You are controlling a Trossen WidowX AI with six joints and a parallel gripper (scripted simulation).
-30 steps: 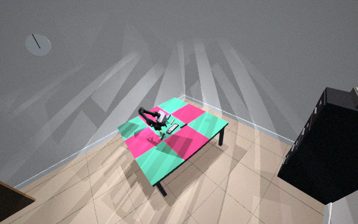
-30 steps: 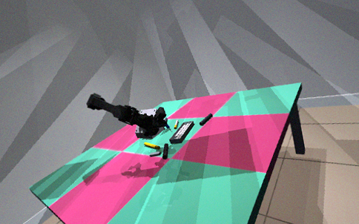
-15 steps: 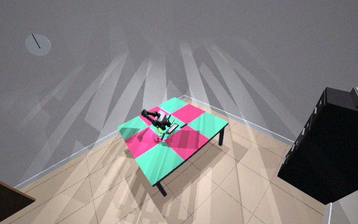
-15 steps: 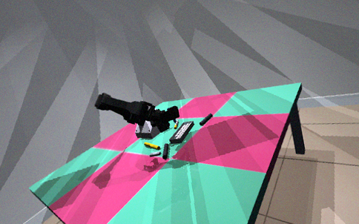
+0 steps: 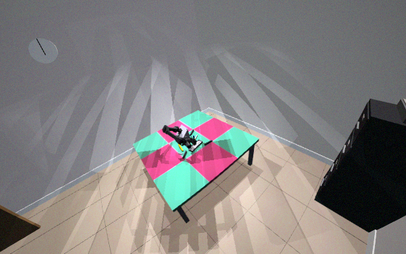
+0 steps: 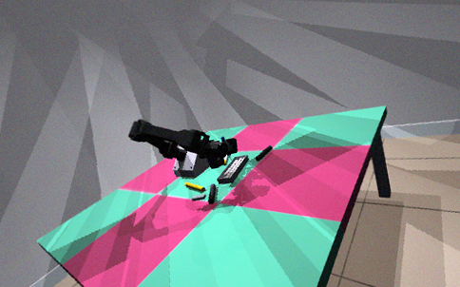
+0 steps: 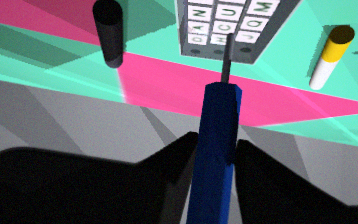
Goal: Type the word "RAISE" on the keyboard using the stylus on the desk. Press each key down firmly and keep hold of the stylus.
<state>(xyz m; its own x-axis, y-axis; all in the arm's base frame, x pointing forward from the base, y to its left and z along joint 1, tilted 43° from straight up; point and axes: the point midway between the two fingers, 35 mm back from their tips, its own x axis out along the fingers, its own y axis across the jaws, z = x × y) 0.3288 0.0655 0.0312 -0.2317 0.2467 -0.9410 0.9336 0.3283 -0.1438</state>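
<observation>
My gripper tip is now 140 mm past the white stylus, 100 mm above it and 70 mm to the right of it. Round my gripper tip: blue stylus 10 mm below; yellow marker 170 mm to the right, 100 mm below, 100 mm behind; grey piece 220 mm to the right, 100 mm below.
</observation>
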